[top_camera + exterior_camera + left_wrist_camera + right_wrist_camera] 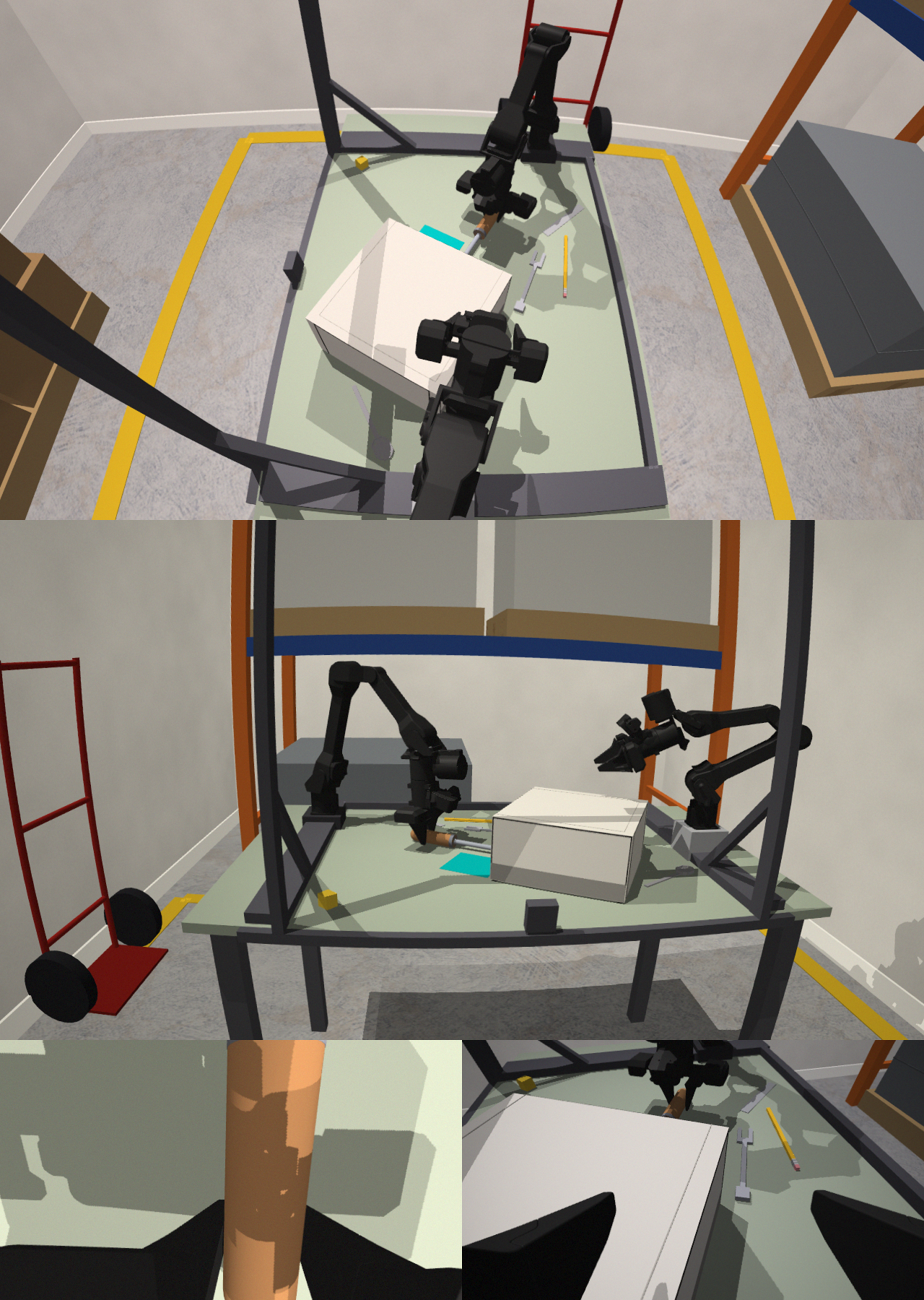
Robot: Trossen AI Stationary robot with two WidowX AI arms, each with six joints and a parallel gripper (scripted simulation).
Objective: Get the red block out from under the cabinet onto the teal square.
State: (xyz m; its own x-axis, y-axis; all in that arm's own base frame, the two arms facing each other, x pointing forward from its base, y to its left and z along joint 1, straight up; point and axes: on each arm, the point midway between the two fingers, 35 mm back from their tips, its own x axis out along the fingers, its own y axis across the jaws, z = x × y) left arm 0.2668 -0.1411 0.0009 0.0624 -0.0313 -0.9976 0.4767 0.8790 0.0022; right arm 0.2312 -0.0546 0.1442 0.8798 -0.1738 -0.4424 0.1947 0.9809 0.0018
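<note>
Now: left hand 13 cm to the left of the long grey rod tool, 7 cm past it and 2 cm above it. From my left hand the other things lie so: wrench (16 cm to the right, 12 cm ahead, 3 cm below); teal square (13 cm to the right, 11 cm behind, 3 cm below); ruler (18 cm ahead, 5 cm to the left, 3 cm below).
</note>
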